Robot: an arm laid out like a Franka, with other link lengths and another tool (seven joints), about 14 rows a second.
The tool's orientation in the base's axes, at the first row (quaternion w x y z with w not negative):
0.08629 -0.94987 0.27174 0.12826
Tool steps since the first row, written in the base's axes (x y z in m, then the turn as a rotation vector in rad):
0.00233 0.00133 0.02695 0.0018 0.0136 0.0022
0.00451 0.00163 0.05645 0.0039 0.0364 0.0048
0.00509 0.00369 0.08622 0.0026 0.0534 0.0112
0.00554 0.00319 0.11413 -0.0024 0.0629 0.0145
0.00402 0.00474 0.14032 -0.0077 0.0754 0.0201
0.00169 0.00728 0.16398 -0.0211 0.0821 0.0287
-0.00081 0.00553 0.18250 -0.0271 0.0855 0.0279
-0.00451 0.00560 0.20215 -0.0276 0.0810 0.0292
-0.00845 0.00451 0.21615 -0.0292 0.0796 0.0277
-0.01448 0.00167 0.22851 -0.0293 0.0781 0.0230
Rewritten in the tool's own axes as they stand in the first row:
-0.00658 -0.00491 -0.02581 -0.0059 -0.0126 0.0007
-0.01351 -0.00911 -0.05426 -0.0162 -0.0330 0.0032
-0.02270 -0.01395 -0.08224 -0.0275 -0.0472 0.0013
-0.03020 -0.01641 -0.10902 -0.0373 -0.0527 0.0014
-0.03982 -0.01935 -0.13330 -0.0494 -0.0609 0.0000
-0.04986 -0.02246 -0.15477 -0.0662 -0.0601 -0.0040
-0.05642 -0.02139 -0.17233 -0.0726 -0.0596 -0.0013
-0.06520 -0.02131 -0.19029 -0.0711 -0.0557 -0.0034
-0.07196 -0.01959 -0.20310 -0.0713 -0.0535 -0.0020
-0.07909 -0.01513 -0.21435 -0.0693 -0.0518 0.0021

